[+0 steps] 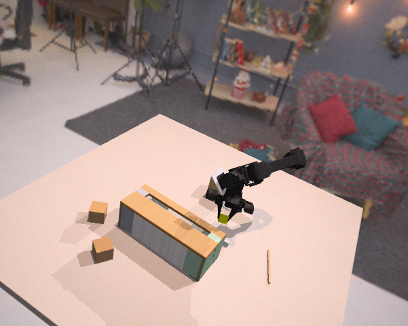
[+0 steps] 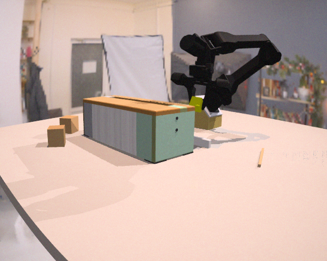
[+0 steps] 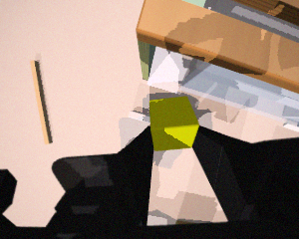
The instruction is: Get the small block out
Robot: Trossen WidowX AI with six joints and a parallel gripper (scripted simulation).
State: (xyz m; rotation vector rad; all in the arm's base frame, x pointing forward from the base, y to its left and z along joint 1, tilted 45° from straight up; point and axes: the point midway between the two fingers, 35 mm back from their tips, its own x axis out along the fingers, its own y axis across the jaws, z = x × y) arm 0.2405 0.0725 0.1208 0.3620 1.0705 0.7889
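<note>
Now: the yellow block 1 cm above my gripper tip. The rest, counted from my gripper tip: thin wooden stick: 4 cm behind, 23 cm to the left, 11 cm below; box: 10 cm ahead, 14 cm to the right, 5 cm below.
</note>
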